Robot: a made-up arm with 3 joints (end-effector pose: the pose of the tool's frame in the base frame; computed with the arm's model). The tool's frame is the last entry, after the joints.
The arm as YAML. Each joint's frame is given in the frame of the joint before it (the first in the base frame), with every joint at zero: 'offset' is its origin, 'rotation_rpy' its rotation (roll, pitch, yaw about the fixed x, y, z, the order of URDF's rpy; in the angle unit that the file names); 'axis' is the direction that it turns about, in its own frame. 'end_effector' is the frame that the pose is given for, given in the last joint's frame.
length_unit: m
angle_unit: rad
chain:
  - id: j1
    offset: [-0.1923, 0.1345, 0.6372]
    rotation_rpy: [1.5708, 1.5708, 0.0]
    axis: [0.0, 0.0, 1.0]
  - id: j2
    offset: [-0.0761, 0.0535, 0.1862]
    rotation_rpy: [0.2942, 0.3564, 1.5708]
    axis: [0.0, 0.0, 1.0]
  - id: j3
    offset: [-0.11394, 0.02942, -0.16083]
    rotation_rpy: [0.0, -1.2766, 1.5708]
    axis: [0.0, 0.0, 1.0]
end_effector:
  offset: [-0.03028, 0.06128, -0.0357]
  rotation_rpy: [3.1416, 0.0, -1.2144]
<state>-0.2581 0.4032 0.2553</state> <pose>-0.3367 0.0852 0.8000 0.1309 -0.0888 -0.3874</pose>
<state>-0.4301 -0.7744 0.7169</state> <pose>-0.1486 0.0966 0.9121 -0.5924 0.9769 -0.3540</pose>
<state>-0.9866 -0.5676 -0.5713</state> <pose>-0.0199 0.0124 0.8666 0.3350 1.4925 0.7134</pose>
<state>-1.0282 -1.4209 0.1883</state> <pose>0.0810 0.0989 0.7727 -0.4539 2.2024 0.5969</pose>
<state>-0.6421 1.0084 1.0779</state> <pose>-0.2494 0.1463 0.7710 0.3573 -0.1315 -1.4376</pose>
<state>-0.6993 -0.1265 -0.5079</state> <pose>-0.1774 0.0151 0.8966 0.1794 0.8034 0.5296</pose>
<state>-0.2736 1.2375 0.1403</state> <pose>-0.3170 0.1373 0.6709 0.4128 -0.8209 -0.5329</pose>
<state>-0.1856 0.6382 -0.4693</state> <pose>-0.3582 0.0525 0.7402 0.0982 -0.4229 0.2594</pose>
